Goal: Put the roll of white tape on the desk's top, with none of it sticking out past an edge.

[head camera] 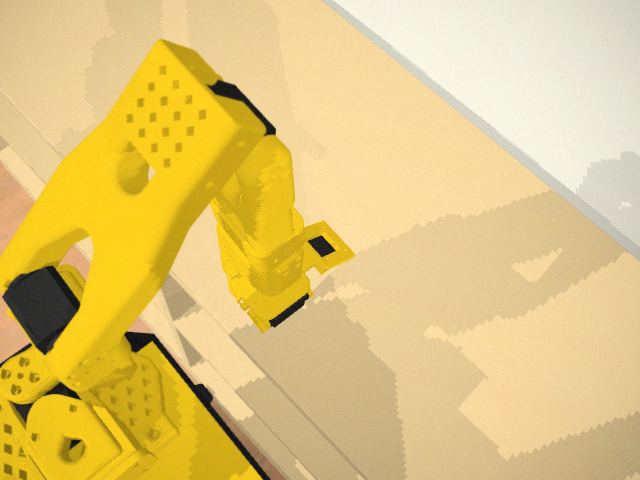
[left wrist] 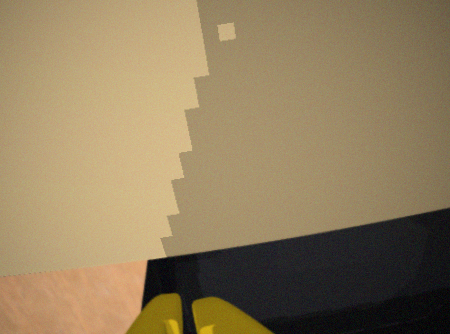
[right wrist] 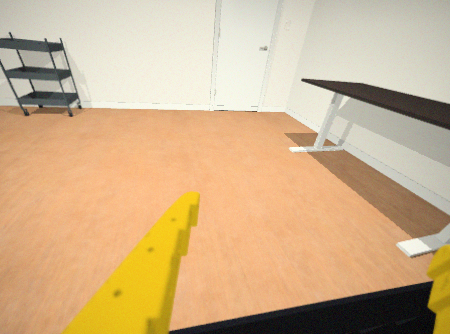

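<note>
The roll of white tape does not show in any of the three views. A desk with a dark top (right wrist: pixel 380 97) and white legs stands at the right of the right wrist view. My left gripper (left wrist: pixel 187 300) is shut and empty, its tips together at the bottom of the left wrist view. In the head camera the left arm hangs over the light wooden surface, and its jaws are hidden there. My right gripper (right wrist: pixel 317 222) is open and empty, with a wide gap between its jaws; it points out over the floor, away from the desk's top.
A light wooden surface (head camera: pixel 372 134) (left wrist: pixel 300 125) with shadows on it lies in front of the cart (head camera: pixel 227 454), with a pale wall behind it. In the right wrist view, a dark three-tier trolley (right wrist: pixel 40 74) stands at the far left, and a white door (right wrist: pixel 242 70) is in the far wall.
</note>
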